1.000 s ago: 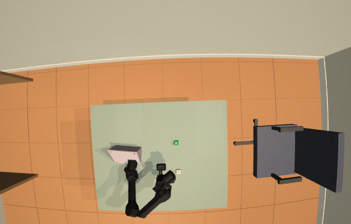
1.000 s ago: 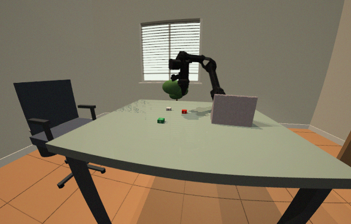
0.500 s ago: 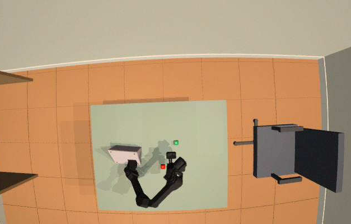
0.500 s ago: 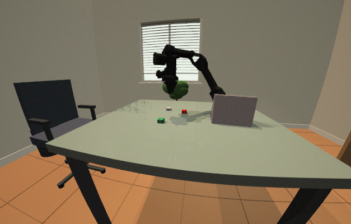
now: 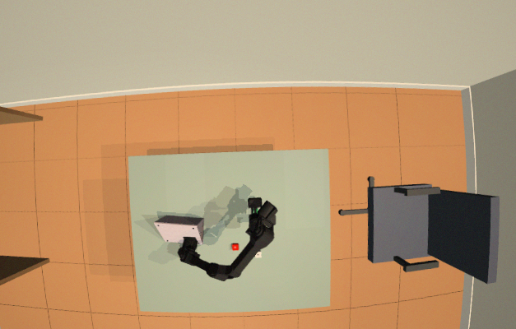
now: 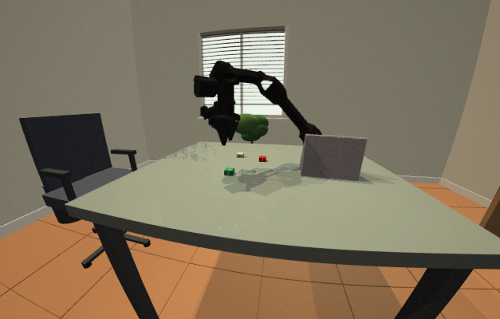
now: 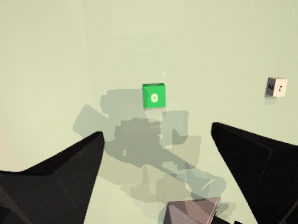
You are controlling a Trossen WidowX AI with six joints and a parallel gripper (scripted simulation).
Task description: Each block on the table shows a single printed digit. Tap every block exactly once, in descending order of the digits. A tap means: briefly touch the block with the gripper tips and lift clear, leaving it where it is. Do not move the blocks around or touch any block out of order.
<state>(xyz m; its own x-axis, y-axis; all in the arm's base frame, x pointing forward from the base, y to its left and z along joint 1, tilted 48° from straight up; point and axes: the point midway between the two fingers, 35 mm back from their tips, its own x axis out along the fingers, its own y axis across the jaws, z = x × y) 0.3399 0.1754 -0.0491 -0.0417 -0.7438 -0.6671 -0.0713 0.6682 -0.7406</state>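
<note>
Now: gripper tip 10 cm past the red block, 20 cm to the left of it and 11 cm above it. From my gripper tip the other things lie so: green block: 1 cm to the right, 11 cm below; white block: 2 cm ahead, 24 cm to the right, 11 cm below.
</note>
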